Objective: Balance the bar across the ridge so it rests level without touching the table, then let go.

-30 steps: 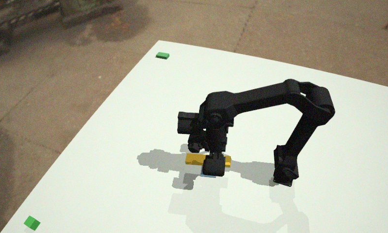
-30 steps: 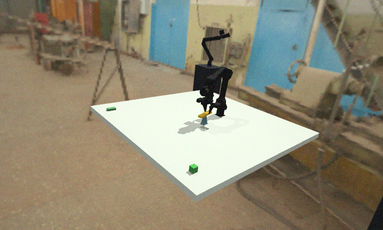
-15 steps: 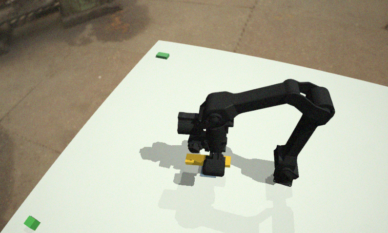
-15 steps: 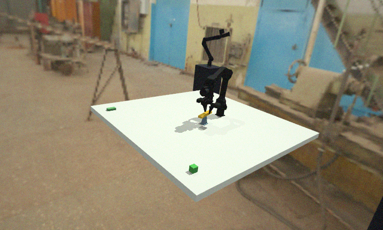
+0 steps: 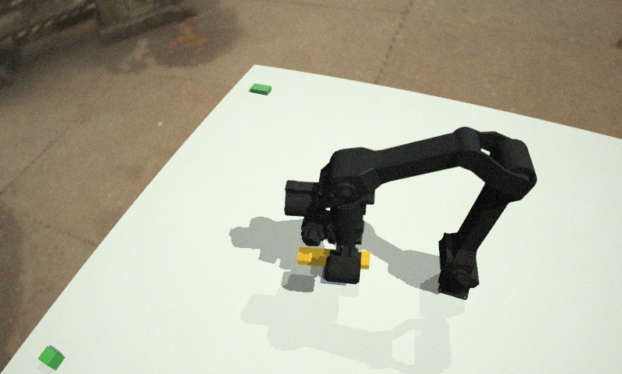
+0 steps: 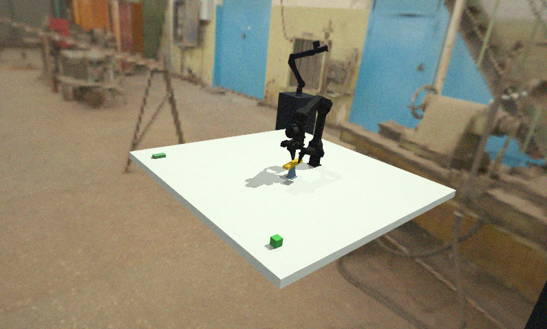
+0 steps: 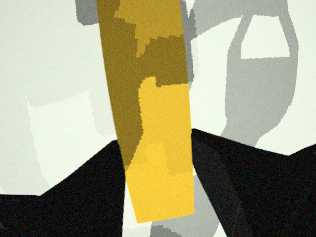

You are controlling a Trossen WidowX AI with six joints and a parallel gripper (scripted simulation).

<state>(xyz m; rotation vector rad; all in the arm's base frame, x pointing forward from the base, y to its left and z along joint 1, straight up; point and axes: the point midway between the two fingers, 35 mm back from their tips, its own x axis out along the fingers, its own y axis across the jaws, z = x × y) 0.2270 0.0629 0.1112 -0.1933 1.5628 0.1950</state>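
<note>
Right now the yellow bar is 30 mm ahead of my gripper tip and 10 mm to the left of it. The rest, counted from my gripper tip: green cube (510 mm ahead, 440 mm to the left, 60 mm below); then flat green block (510 mm ahead, 560 mm to the right, 70 mm below).
</note>
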